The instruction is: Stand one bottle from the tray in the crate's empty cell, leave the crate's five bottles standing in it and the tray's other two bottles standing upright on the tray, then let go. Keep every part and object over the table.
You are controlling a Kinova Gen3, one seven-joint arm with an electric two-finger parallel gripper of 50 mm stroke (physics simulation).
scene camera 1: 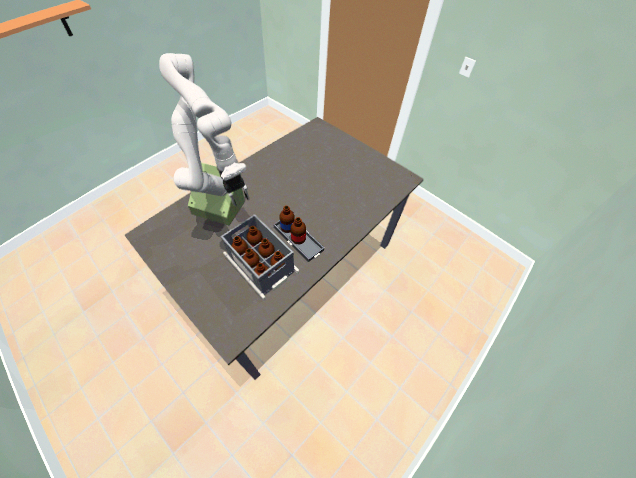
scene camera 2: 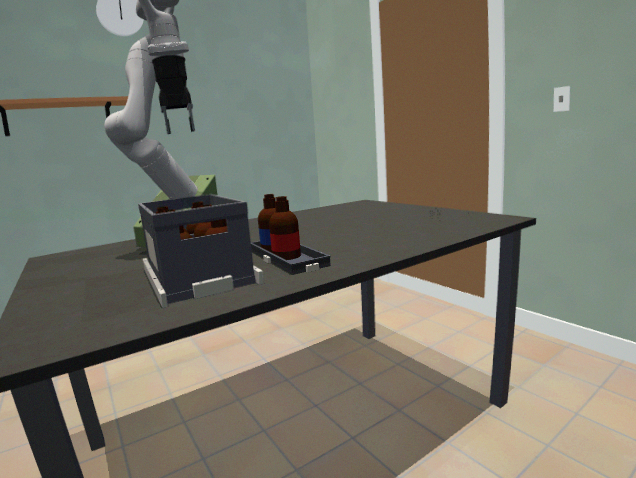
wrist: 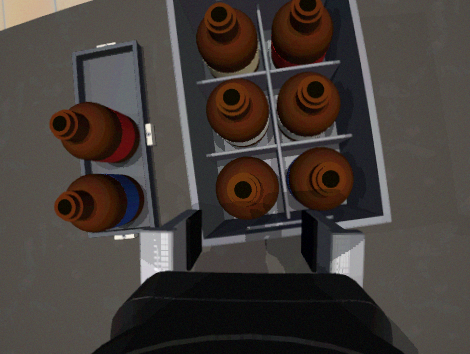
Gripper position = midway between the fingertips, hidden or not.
Observation:
I see my gripper (scene camera 2: pixel 181 132), a blue-labelled bottle (wrist: pixel 93 203), a brown red-labelled bottle (wrist: pixel 247 188) and a blue-labelled bottle (wrist: pixel 321 178).
My gripper also shows in the wrist view (wrist: pixel 251 231).

